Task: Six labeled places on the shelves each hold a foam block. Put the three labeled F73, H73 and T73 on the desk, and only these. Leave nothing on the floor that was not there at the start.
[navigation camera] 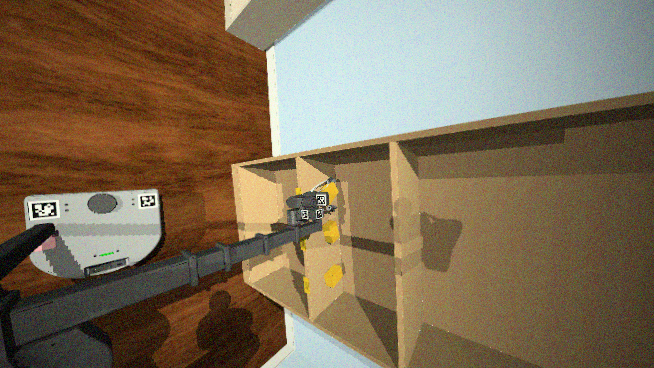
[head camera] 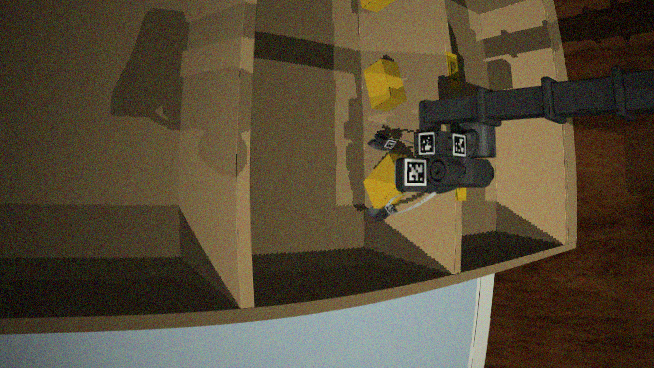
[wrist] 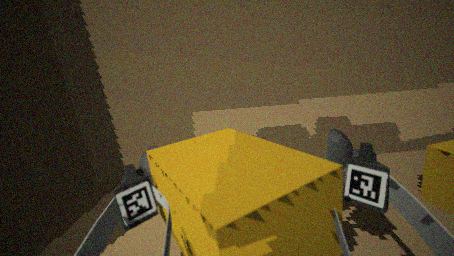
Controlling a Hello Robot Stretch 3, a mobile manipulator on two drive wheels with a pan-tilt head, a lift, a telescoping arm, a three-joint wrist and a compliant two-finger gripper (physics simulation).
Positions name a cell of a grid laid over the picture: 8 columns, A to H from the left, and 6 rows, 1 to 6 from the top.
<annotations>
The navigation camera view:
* brown shelf unit: G4
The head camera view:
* gripper: E3
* brown shelf unit: C3
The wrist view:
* gripper: E4
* brown shelf unit: B3
</annotations>
